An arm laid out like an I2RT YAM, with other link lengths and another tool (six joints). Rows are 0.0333 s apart.
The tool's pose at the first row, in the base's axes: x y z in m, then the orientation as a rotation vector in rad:
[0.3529 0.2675 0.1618 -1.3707 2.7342 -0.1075]
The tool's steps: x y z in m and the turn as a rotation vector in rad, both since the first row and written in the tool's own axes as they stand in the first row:
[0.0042 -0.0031 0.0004 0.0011 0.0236 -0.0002]
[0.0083 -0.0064 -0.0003 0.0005 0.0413 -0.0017]
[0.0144 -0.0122 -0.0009 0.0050 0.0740 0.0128]
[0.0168 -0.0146 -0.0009 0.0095 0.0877 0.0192]
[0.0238 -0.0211 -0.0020 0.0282 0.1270 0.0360]
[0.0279 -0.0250 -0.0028 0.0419 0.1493 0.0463]
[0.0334 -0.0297 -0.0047 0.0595 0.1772 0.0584]
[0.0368 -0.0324 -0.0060 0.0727 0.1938 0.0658]
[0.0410 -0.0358 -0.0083 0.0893 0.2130 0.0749]
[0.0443 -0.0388 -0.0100 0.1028 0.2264 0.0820]
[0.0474 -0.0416 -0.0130 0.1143 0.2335 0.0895]
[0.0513 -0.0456 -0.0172 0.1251 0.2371 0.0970]
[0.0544 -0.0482 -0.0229 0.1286 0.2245 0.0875]
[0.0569 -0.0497 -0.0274 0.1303 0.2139 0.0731]
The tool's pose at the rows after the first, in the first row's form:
[0.3529 0.2623 0.1615 -1.3783 2.7527 -0.1260]
[0.3530 0.2570 0.1624 -1.3861 2.7662 -0.1381]
[0.3539 0.2487 0.1633 -1.3748 2.8001 -0.1674]
[0.3544 0.2453 0.1635 -1.3687 2.8132 -0.1834]
[0.3553 0.2359 0.1649 1.3356 -2.8133 0.2351]
[0.3559 0.2303 0.1659 1.3123 -2.8065 0.2678]
[0.3561 0.2231 0.1680 1.2841 -2.7969 0.3089]
[0.3561 0.2188 0.1695 1.2673 -2.7917 0.3370]
[0.3561 0.2135 0.1719 1.2471 -2.7861 0.3711]
[0.3563 0.2091 0.1738 1.2320 -2.7829 0.3974]
[0.3564 0.2050 0.1769 1.2191 -2.7846 0.4172]
[0.3568 0.1996 0.1813 1.2078 -2.7890 0.4341]
[0.3565 0.1957 0.1871 1.2271 -2.7946 0.4327]
[0.3557 0.1929 0.1916 1.2521 -2.7946 0.4301]

